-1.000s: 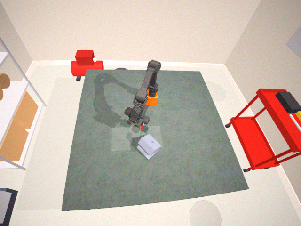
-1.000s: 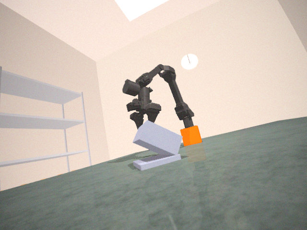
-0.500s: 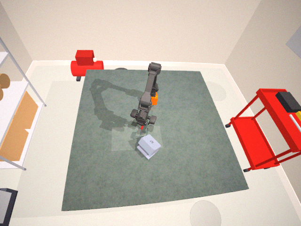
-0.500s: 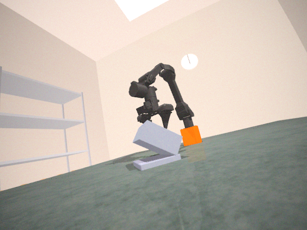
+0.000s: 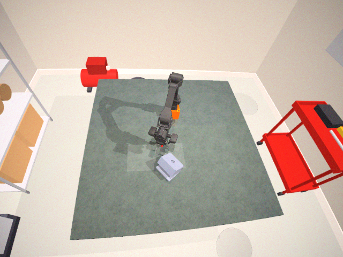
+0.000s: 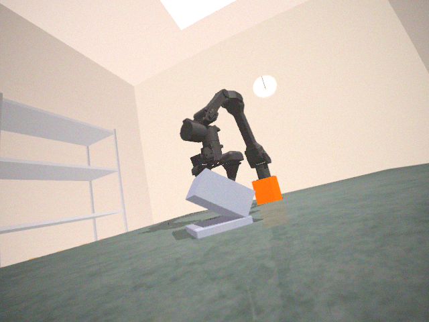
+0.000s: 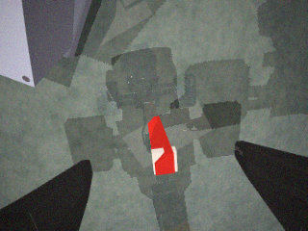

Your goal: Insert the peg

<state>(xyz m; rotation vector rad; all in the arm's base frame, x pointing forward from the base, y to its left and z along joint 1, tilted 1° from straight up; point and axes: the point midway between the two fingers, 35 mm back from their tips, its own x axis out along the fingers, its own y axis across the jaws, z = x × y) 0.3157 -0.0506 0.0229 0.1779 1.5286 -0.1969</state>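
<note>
Right now the red peg is 20 mm below my gripper tip and 10 mm behind it. The rest, counted from my gripper tip: grey sloped panel: 150 mm ahead, 70 mm to the left, 10 mm below.
</note>
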